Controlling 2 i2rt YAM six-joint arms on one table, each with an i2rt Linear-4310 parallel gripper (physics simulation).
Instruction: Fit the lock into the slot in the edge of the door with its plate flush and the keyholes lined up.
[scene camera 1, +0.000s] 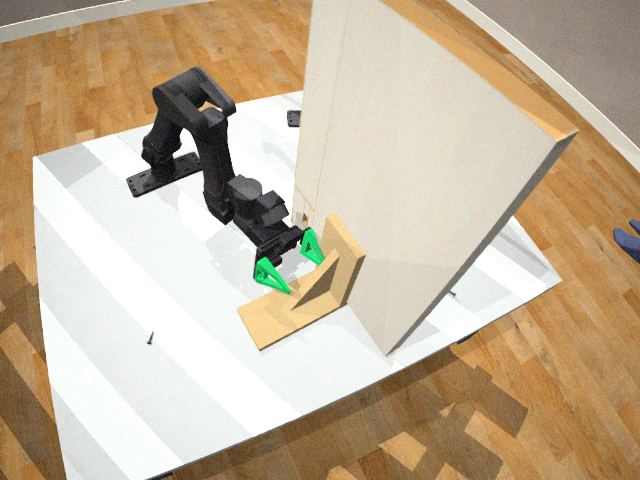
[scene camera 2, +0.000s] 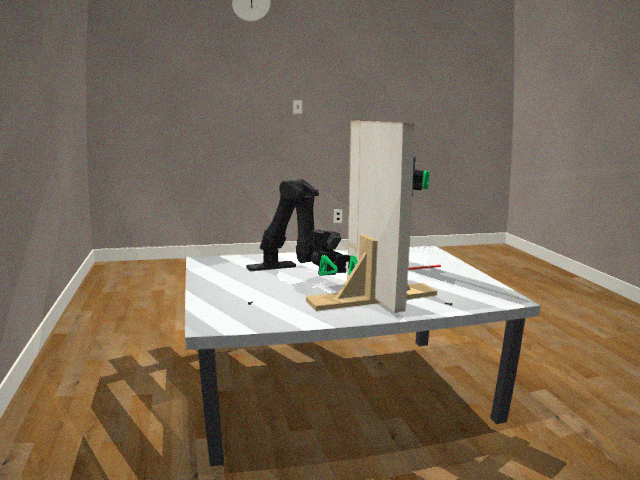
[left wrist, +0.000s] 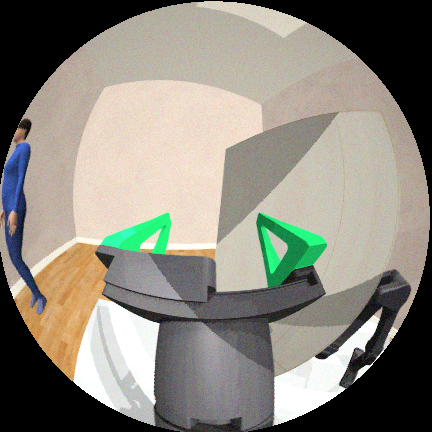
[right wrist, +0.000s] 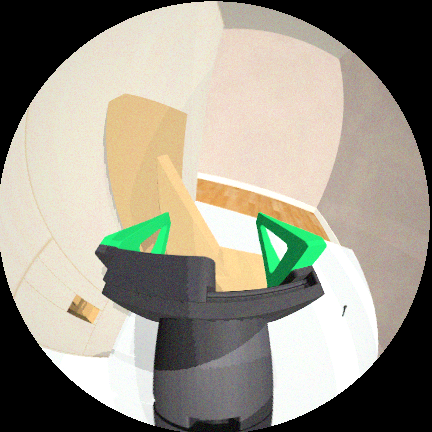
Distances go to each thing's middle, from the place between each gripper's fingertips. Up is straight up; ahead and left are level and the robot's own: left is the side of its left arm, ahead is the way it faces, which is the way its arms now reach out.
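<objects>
Counting from my left hand, the door (scene camera 1: 424, 146) is 130 mm to the right, 10 mm ahead and 130 mm below. There's also a tan wooden bracket (scene camera 1: 276, 315), and that's 10 mm ahead of my left hand and 130 mm to the right of it, and it's 340 mm below it.
As for my right hand, the door is 10 cm to the left of it and 20 cm above it, while the tan wooden bracket is 10 cm to the left of that same right hand and 1 cm below it.
</objects>
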